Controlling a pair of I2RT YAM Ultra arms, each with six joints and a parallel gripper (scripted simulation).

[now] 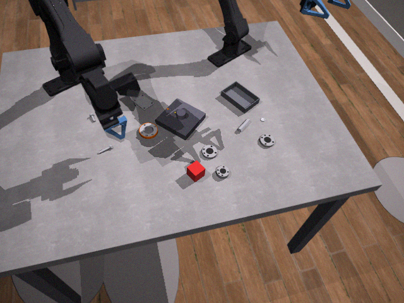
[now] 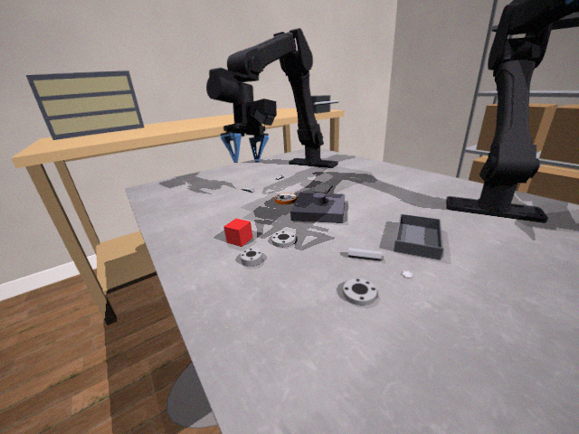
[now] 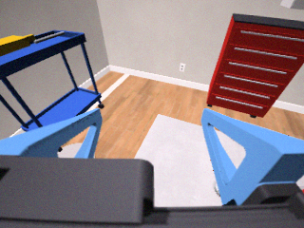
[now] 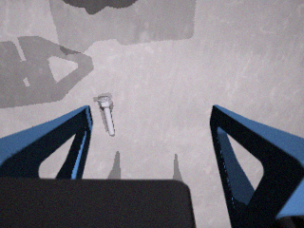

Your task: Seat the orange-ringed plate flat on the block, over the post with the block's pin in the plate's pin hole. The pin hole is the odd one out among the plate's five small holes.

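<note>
The dark block is 20 cm to the left of my right hand, 10 cm behind it and 9 cm below it. From my right hand the other things lie so: dark tray 46 cm to the left, 12 cm behind, 11 cm below; red cube 20 cm to the left, 15 cm ahead, 10 cm below; bolt 11 cm below, 5 cm to the right, 2 cm behind.
</note>
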